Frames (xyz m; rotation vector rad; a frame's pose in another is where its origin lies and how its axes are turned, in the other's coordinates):
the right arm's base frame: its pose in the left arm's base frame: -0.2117 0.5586 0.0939 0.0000 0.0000 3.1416
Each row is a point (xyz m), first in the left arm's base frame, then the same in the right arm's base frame.
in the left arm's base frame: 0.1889 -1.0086 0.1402
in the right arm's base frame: -0.4006 1.5672 0.0463
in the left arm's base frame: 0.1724 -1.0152 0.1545
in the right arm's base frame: -0.3841 1.5738 0.0606
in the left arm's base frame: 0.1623 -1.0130 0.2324
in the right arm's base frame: -0.3740 1.5716 0.1385
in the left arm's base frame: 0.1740 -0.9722 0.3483
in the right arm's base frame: -0.3857 1.5308 0.2544
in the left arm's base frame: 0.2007 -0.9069 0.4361
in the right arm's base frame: -0.4124 1.4655 0.3422
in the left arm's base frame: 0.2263 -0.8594 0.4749
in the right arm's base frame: -0.4380 1.4180 0.3810
